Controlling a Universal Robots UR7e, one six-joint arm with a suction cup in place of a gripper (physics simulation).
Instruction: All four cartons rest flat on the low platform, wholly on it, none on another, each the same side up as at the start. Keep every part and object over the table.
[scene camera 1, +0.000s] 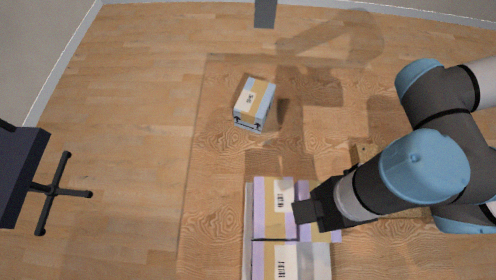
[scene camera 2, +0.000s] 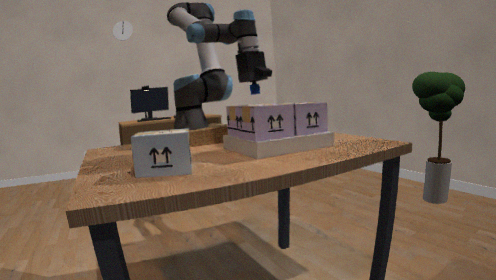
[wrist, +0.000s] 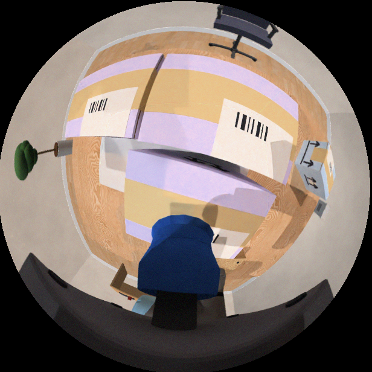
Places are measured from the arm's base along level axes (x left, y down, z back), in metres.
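Where they show: end effector, tool point: (scene camera 2: 255, 93); arm's base, origin of the base link: (scene camera 2: 191, 128).
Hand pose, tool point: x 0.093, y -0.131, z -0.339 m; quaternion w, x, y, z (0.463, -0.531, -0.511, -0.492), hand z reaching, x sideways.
Observation:
Each offset is from my tool point to the centre of the thing. Level surfaces: height alone.
Three lilac cartons stand side up on the low pale platform @[dx +0.050, dy +0.167, dz -0.057 m] (scene camera 1: 247, 220) (scene camera 2: 295, 146) (wrist: 111, 175). The first lilac carton @[dx -0.034, dy +0.090, dz -0.092 m] (scene camera 1: 264, 215) (scene camera 2: 275, 121) (wrist: 185, 95) and the second lilac carton @[dx +0.118, dy +0.090, dz -0.115 m] (scene camera 1: 267, 260) (scene camera 2: 311, 116) (wrist: 107, 95) stand end to end. The third lilac carton @[dx -0.010, dy +0.090, dz +0.017 m] (scene camera 1: 310, 232) (scene camera 2: 233, 114) (wrist: 165, 200) lies beside the first, partly hidden by the arm in scene camera 1. A light-blue carton @[dx -0.392, dy +0.138, dz -0.089 m] (scene camera 1: 255, 102) (scene camera 2: 161, 152) (wrist: 320, 155) stands upright on the table, apart from the platform. My gripper (scene camera 2: 255, 90) (wrist: 182, 222), a blue suction cup, is open and empty, above the third lilac carton.
The wooden table @[dy +0.191 m] (scene camera 1: 215, 210) (scene camera 2: 125, 187) carries everything. Part of the platform beside the second lilac carton is bare. A wooden block (scene camera 1: 367, 149) (scene camera 2: 207, 135) stands by the arm's base. An office chair (scene camera 1: 22, 175) (wrist: 242, 25) and a potted plant (scene camera 2: 439, 95) stand off the table.

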